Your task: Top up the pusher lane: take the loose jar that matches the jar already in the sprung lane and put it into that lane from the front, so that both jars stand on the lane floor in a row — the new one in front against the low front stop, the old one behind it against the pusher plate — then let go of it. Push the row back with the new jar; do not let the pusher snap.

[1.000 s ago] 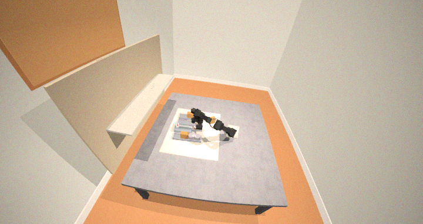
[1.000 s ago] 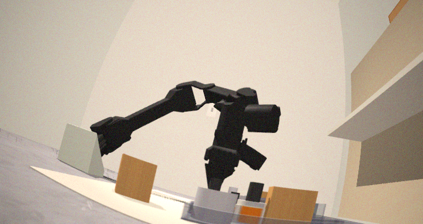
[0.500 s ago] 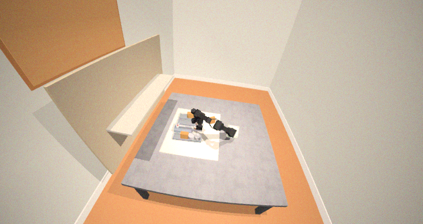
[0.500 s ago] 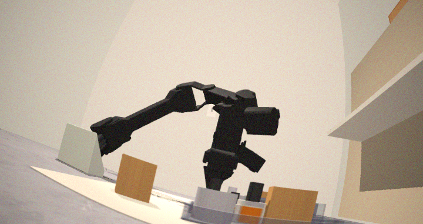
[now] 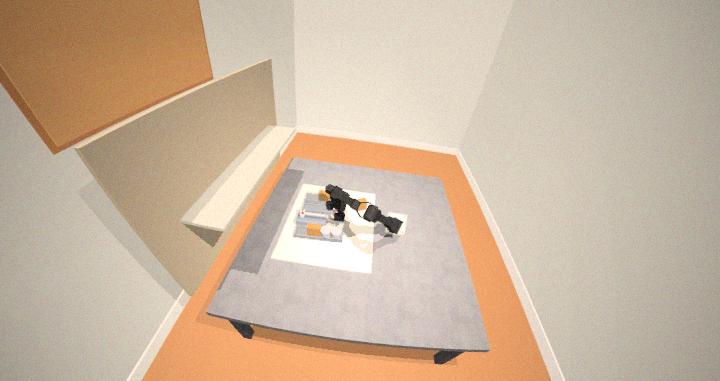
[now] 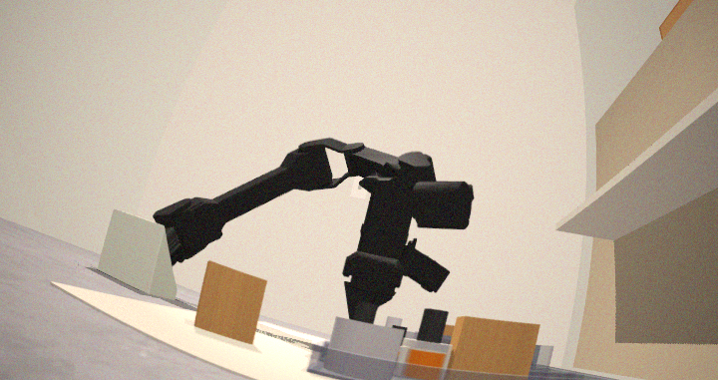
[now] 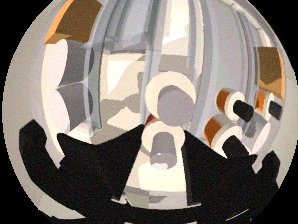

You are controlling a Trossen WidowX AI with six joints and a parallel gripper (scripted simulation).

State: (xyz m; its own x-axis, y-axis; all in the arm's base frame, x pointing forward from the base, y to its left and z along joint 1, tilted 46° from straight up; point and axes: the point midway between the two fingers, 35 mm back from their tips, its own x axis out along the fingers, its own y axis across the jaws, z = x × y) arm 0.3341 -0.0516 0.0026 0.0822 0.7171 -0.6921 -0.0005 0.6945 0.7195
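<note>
Right now my gripper tip is 140 mm short of the pusher rack, 30 mm to the right of it and 10 mm above it.
</note>
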